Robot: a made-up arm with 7 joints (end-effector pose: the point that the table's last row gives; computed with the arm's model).
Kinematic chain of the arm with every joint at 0, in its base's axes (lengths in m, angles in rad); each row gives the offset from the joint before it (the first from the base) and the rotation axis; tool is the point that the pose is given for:
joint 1: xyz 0 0 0.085 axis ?
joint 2: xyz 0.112 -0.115 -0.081 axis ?
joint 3: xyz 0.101 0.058 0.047 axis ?
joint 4: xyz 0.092 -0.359 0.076 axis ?
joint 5: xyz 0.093 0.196 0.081 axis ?
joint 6: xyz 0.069 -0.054 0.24 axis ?
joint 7: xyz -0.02 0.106 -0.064 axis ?
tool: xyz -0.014 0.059 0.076
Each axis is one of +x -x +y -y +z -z.
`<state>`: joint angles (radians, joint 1 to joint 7).
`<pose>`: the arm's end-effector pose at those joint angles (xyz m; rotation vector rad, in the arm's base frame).
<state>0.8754 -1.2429 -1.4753 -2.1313 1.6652 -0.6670 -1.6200</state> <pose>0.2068 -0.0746 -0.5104 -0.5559 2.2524 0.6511</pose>
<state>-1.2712 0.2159 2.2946 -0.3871 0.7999 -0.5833 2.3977</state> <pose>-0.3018 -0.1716 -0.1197 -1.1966 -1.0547 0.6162</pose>
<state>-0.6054 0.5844 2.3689 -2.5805 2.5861 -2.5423 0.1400</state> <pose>-0.0957 0.1662 0.2420 1.1486 -2.6569 0.9937</pose>
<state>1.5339 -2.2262 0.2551 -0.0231 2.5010 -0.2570 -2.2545</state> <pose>0.1513 0.0719 -0.2321 1.3137 0.2059 1.8629</pose>
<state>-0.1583 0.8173 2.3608 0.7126 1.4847 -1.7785 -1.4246</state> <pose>-0.1447 -0.2290 0.3585 -1.8233 -0.4360 -1.4555</pose>
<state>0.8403 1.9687 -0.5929 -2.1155 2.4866 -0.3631 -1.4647</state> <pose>0.0216 -0.1090 -0.4213 2.5427 1.0206 -1.4050</pose>
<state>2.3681 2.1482 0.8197 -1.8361 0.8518 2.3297 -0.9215</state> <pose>-0.3869 0.2639 0.1784 -0.5263 2.2631 -0.1706</pose>
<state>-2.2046 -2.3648 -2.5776 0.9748 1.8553 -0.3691 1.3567</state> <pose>0.3348 -0.2415 0.7489 0.9869 0.4721 -1.0184</pose>
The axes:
joint 1: +y
joint 2: +x
joint 3: -z
joint 4: -y
joint 5: +x
joint 6: +y
joint 7: -z

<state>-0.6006 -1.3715 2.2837 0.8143 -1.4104 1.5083 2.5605</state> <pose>0.1011 0.1859 0.2276 -0.8406 -0.8863 0.0943</pose>
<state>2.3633 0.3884 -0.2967 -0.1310 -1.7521 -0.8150 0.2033</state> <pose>-0.2828 0.0254 -0.2121 0.2062 1.0646 1.2646</pose>
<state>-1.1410 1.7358 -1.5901 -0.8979 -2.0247 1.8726 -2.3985</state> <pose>-0.0933 -0.1031 0.2566 -1.0521 -0.1204 1.3565</pose>
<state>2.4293 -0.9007 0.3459 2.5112 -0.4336 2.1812 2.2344</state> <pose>-0.1048 -0.0669 0.1685 -1.9305 0.1277 -1.1010</pose>
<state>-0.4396 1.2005 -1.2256 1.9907 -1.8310 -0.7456 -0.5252</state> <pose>0.1466 -0.2878 0.3318 0.1217 -1.5930 -1.5110</pose>
